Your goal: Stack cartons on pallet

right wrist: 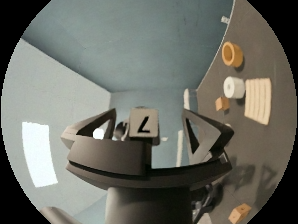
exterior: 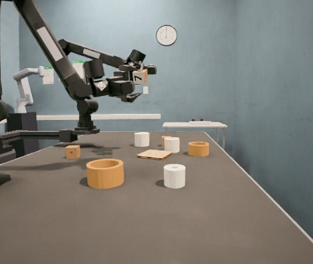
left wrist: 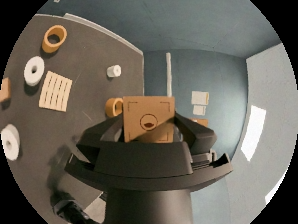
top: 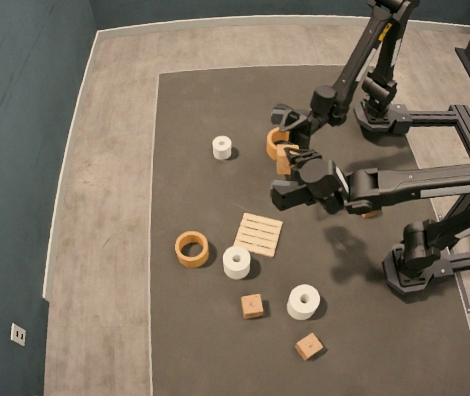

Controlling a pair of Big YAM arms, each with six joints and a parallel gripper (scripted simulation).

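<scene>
My left hand is right at the carton. Also, from my left hand: wooden pallet: 60 mm ahead, 20 mm to the left, 340 mm below.
</scene>
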